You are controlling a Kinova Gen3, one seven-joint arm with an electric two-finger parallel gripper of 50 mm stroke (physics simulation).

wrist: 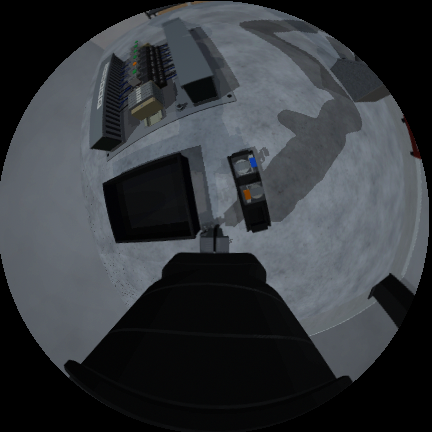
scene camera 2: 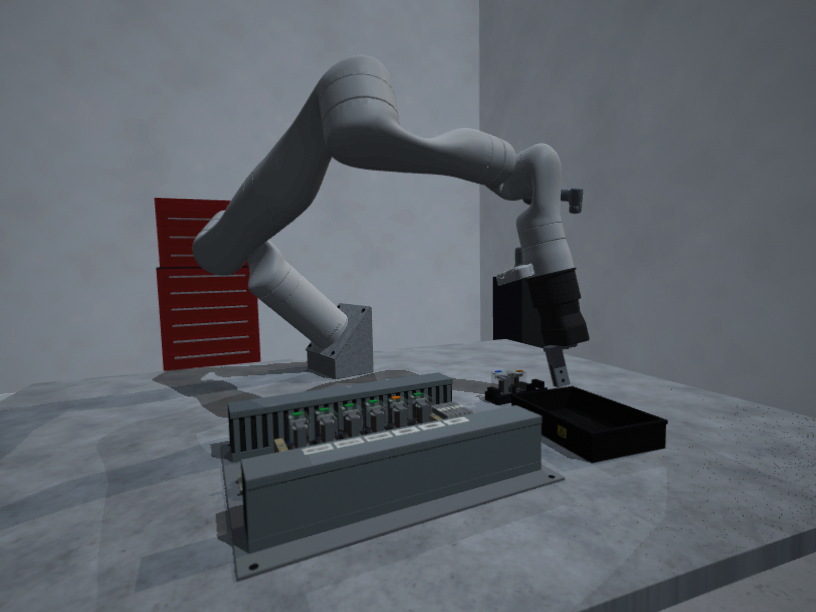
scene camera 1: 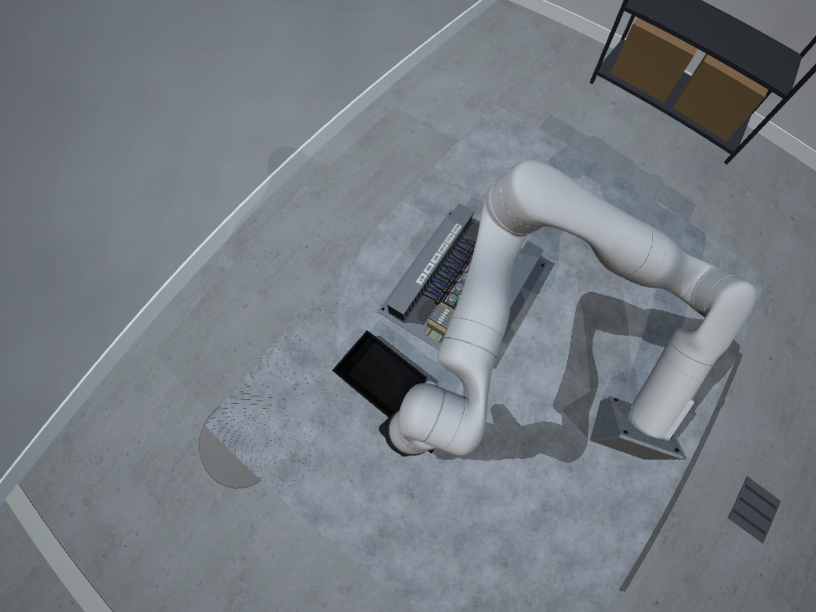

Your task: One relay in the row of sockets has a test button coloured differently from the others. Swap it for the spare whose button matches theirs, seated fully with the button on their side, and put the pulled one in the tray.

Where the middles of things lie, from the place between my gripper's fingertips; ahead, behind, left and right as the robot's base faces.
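Labels:
Black tray (scene camera 2: 598, 429): 70 mm to the right of my gripper, 100 mm ahead of it, 10 mm below it. The gripper itself is 20 mm above the black spare holder (wrist: 256, 217), 40 mm to the left of it and 60 mm past it.

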